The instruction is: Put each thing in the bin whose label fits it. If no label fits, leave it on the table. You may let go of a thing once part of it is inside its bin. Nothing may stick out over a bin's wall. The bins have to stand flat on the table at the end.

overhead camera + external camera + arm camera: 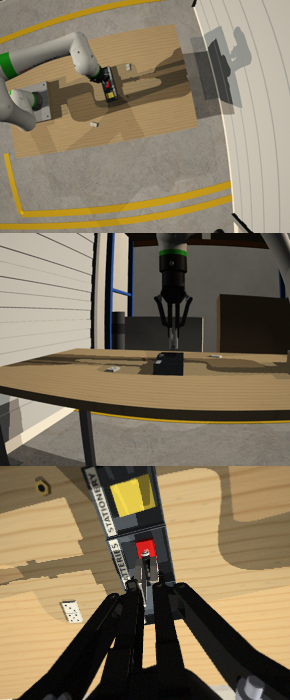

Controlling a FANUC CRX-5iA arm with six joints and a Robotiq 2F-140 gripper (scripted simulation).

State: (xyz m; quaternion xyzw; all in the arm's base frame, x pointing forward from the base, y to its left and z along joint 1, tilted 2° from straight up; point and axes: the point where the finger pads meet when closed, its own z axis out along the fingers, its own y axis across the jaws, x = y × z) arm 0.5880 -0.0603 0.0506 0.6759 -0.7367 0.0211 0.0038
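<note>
Right now my hand is 70 mm above the black three-part bin and 10 mm short of it. The rest, counted from my hand: yellow pad (80 mm to the right, 80 mm below); black piece (30 mm below); red battery (80 mm below, 10 mm to the left).
</note>
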